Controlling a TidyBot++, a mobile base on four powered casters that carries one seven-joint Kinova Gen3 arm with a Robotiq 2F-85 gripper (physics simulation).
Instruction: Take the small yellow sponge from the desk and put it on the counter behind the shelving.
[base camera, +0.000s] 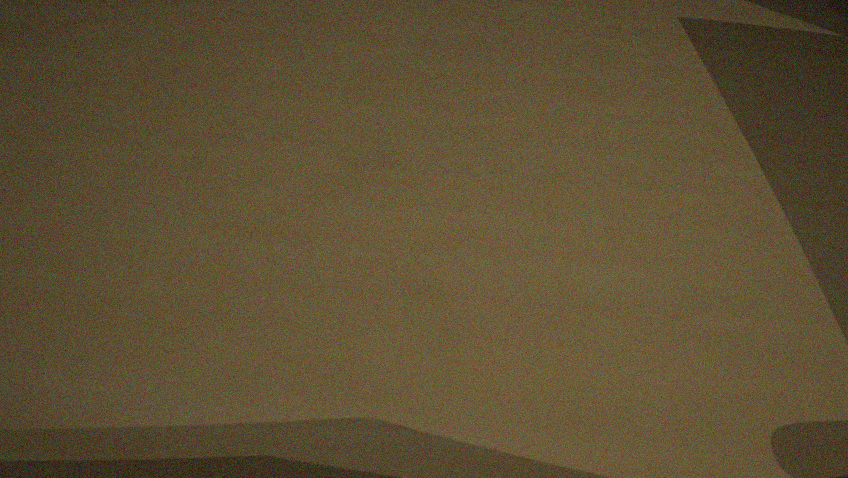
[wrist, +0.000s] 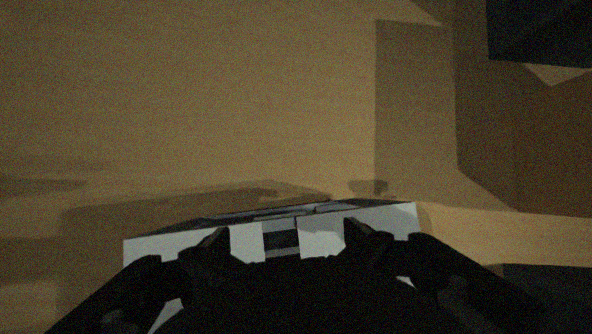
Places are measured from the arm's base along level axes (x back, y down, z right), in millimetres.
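Pixels of known places: gripper, fingertip midpoint: (wrist: 288, 234).
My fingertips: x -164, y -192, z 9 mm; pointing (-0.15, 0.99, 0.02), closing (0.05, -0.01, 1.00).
Behind a point stands the place of what it marks.
My gripper (wrist: 288, 234) @[x -164, y -192, z 9 mm] is open, its two dark fingertips wide apart in the lower part of the wrist view, with no object between them. It hangs above the white and grey top of my own mobile base. The small yellow sponge does not show in either view. The desk, the counter and the shelving cannot be made out in the base camera view or the wrist view.
The white base (wrist: 395, 217) @[x -128, y 14, z 208 mm] spans the lower middle of the wrist view. Tan floor (base camera: 385, 207) @[x -455, y 397, z -6 mm] (wrist: 200, 100) @[x -564, y 396, z -247 mm] with shadows lies ahead. A dark blue-black object (wrist: 540, 30) @[x -645, y 240, z 954 mm] stands at the top right, and another dark surface (wrist: 550, 282) @[x 167, y 264, z 794 mm] shows at the lower right.
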